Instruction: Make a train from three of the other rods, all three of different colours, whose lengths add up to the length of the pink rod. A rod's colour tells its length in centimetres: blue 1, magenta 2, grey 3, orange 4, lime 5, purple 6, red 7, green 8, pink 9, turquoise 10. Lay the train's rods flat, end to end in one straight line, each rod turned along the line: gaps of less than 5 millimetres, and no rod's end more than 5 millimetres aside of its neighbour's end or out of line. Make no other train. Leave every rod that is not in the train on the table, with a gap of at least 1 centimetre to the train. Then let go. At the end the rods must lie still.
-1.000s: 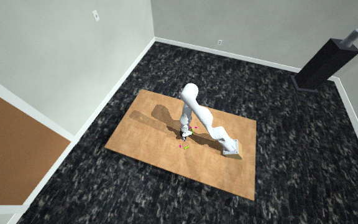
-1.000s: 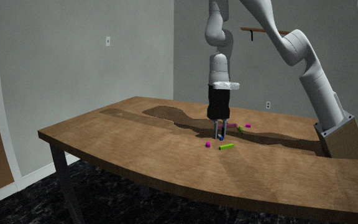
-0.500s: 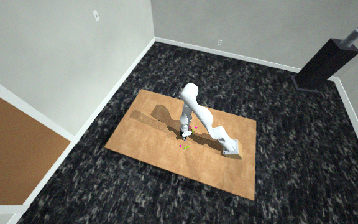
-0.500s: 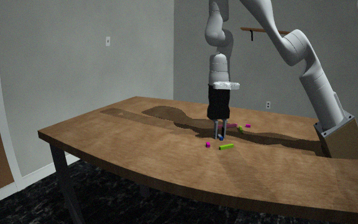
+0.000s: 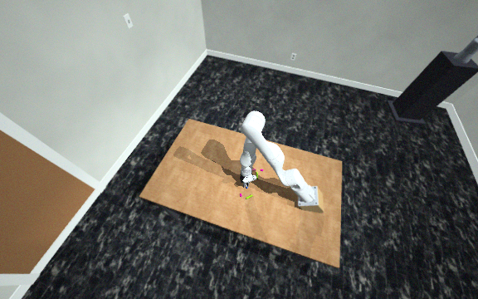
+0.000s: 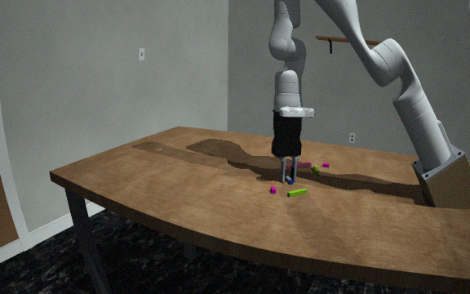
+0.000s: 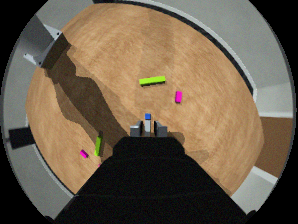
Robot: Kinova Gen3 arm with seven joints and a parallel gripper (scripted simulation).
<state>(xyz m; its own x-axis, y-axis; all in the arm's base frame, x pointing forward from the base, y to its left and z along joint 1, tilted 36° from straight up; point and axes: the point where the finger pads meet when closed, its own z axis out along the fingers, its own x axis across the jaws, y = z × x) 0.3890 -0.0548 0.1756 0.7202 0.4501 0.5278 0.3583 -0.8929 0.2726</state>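
Right now my hand is 10 mm above the grey rod. Round my hand: blue rod (20 mm to the left, 10 mm below, 10 mm behind); then pink rod (130 mm to the right, 20 mm behind, 10 mm below).
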